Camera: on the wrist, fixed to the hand. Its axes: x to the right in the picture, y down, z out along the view.
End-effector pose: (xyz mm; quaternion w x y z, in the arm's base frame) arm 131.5 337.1 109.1 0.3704 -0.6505 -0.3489 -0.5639
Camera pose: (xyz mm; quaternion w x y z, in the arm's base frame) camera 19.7 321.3 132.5 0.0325 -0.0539 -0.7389 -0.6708
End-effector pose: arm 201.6 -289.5 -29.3 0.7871 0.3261 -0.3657 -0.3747
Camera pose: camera 230.1 -327.2 -134.5 0.2710 0.6743 0.0200 -0.6866
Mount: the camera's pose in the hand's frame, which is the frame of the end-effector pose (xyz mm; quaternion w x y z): 9.2 -91.9 -69.0 0.6832 0.1838 0.1436 -0.6920
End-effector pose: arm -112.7 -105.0 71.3 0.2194 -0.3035 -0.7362 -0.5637
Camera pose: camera -184.4 -186.2 31.9 0.0787 -0.4234 0.7851 0.4452
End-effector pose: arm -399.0 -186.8 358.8 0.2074 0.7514 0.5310 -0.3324
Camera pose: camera -463.8 -102.7 403.8 0.3027 -0.2317 -0.8514 0.3603
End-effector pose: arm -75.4 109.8 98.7 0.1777 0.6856 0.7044 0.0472
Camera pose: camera -184.3 126.0 132.8 0.0731 -0.0068 -0.9898 0.1217
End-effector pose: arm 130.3 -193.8 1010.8 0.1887 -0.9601 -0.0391 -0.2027
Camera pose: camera 98.9 -134.8 1104.8 0.1707 -0.5651 -0.7012 -0.3997
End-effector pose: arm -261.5 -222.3 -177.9 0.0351 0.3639 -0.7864 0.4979
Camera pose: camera -233.6 -193.4 -69.8 0.4146 0.7278 -0.1889 0.5127
